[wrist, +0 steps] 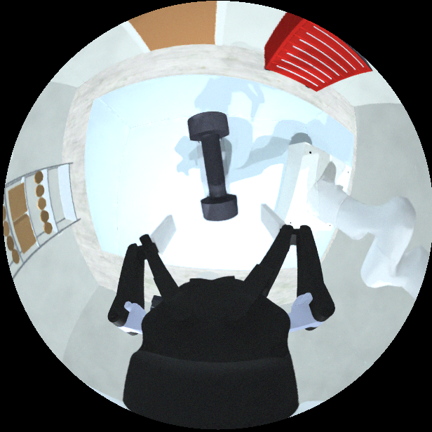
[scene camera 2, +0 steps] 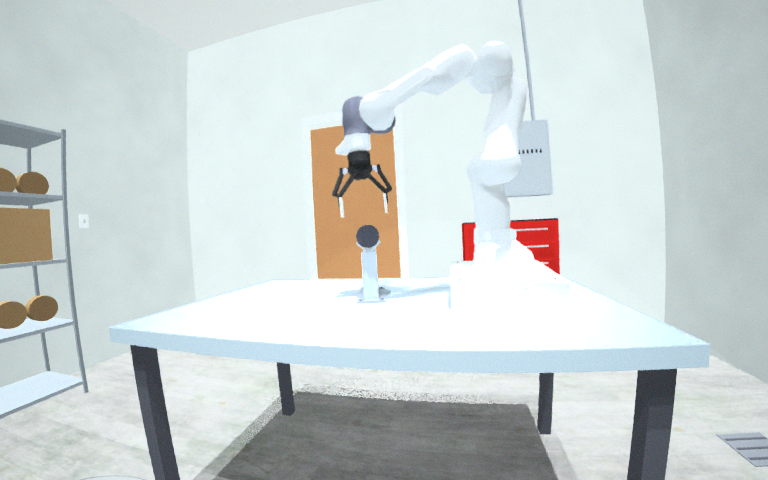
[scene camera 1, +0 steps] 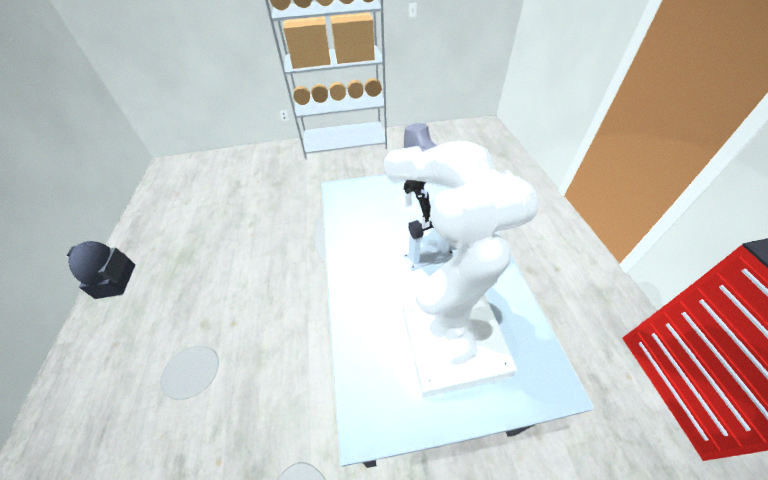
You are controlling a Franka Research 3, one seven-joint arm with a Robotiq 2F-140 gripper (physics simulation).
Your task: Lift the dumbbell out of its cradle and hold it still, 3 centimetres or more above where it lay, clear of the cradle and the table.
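Observation:
The dark dumbbell (scene camera 1: 416, 229) (scene camera 2: 367, 236) (wrist: 213, 160) lies level in its pale cradle (scene camera 1: 414, 250) (scene camera 2: 369, 277), which stands on the table (scene camera 1: 373, 418) (scene camera 2: 407, 357) (wrist: 115, 200). In the wrist view its handle runs slightly slanted between two thick heads, and the dumbbell covers much of the cradle. My gripper (scene camera 2: 364, 213) (wrist: 216, 217) is wide open and empty, pointing down. In scene camera 2 its fingertips are a little above the near head, one to each side of it. In the wrist view the lower head lies between the fingertip directions. The arm partly hides the gripper in scene camera 1.
The arm's white base plate (scene camera 1: 464, 376) (scene camera 2: 509, 294) stands on the table beside the cradle. A shelf rack (scene camera 1: 344, 137) (scene camera 2: 28, 134) and a red drawer cabinet (scene camera 1: 707, 447) (scene camera 2: 468, 243) stand off the table.

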